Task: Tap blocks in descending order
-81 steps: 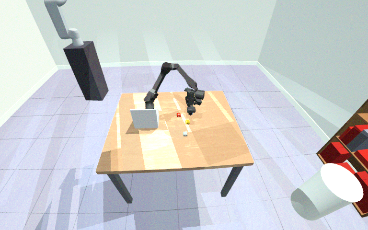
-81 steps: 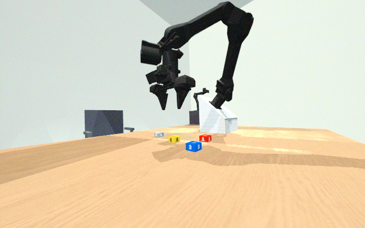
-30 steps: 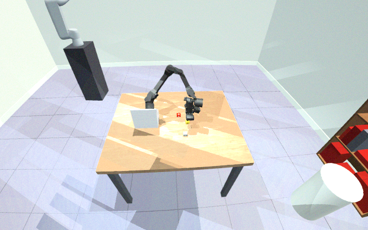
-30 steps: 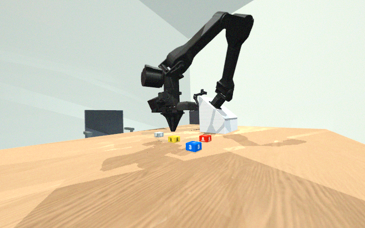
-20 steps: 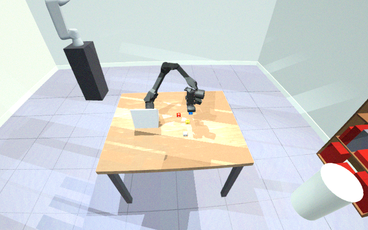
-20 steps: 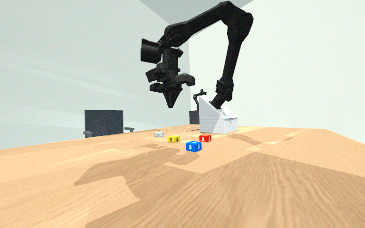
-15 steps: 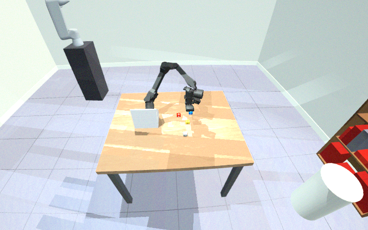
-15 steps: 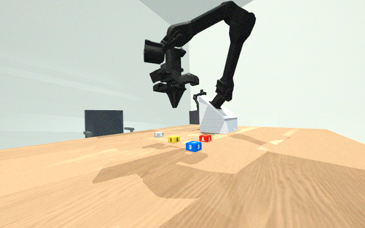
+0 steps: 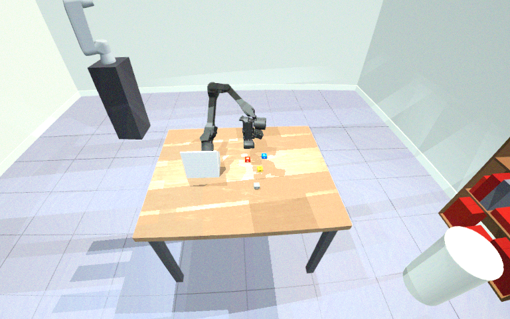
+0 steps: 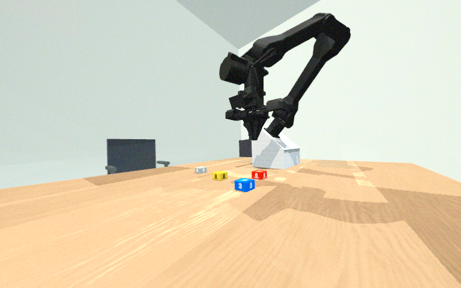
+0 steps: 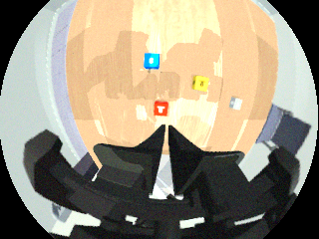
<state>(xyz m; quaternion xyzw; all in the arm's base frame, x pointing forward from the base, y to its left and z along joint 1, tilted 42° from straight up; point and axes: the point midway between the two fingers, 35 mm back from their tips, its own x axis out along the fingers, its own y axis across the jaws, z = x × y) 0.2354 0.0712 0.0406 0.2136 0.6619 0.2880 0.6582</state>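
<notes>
Right now my gripper tip is 10 cm above the red block and 1 cm to the right of it. Also, from my gripper tip: yellow block: 10 cm below, 7 cm to the right, 7 cm ahead; then blue block: 10 cm below, 10 cm ahead, 5 cm to the left.
</notes>
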